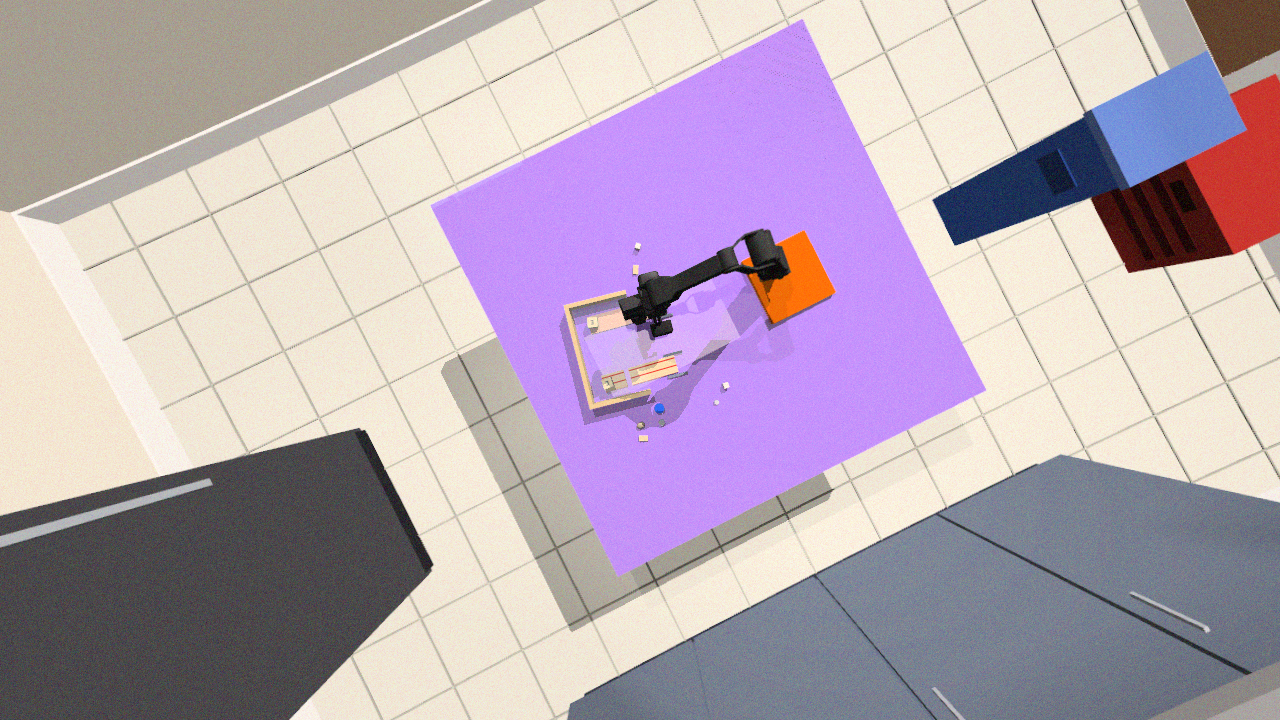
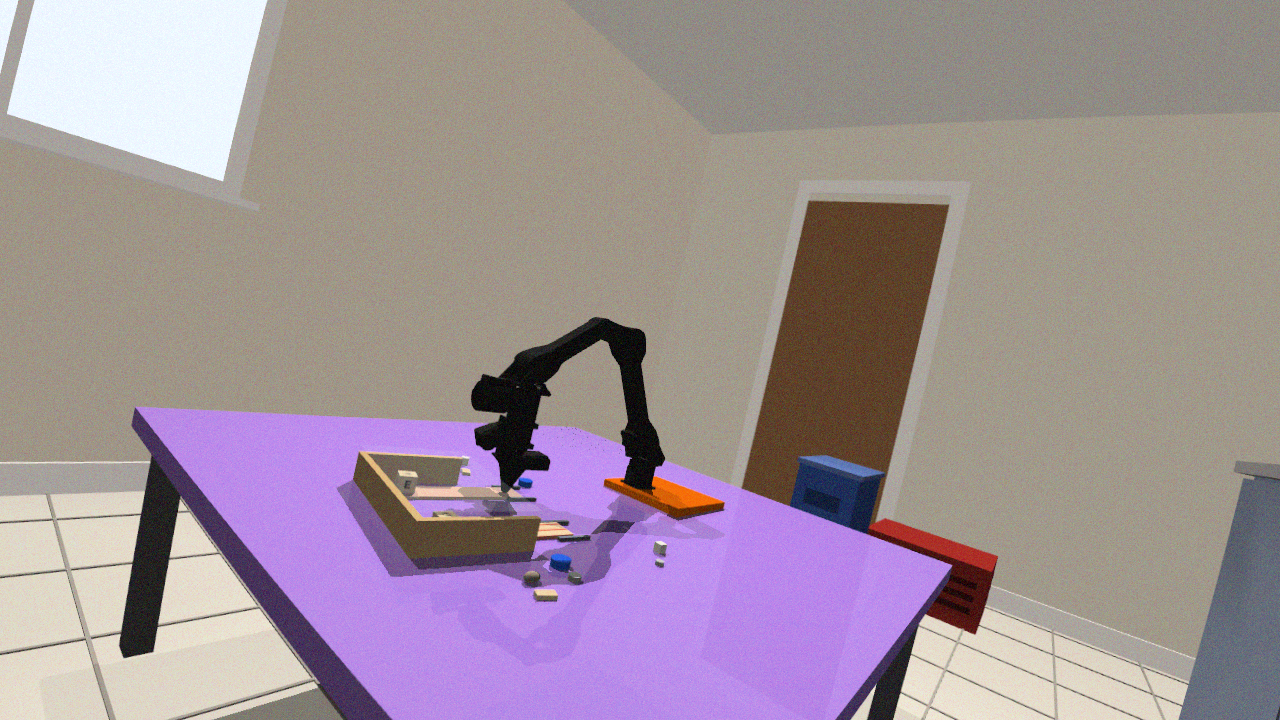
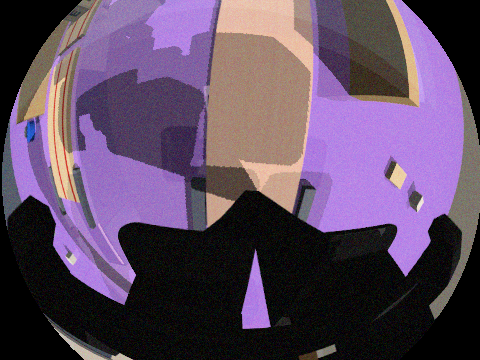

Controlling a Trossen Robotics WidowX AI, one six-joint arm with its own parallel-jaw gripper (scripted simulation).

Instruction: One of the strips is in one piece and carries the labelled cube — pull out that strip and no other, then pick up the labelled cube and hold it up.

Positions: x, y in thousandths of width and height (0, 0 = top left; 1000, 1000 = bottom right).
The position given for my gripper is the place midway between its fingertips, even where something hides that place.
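You'd spot my gripper (image 2: 394, 684) here, and I can see that same gripper (image 3: 522, 549) there as well.
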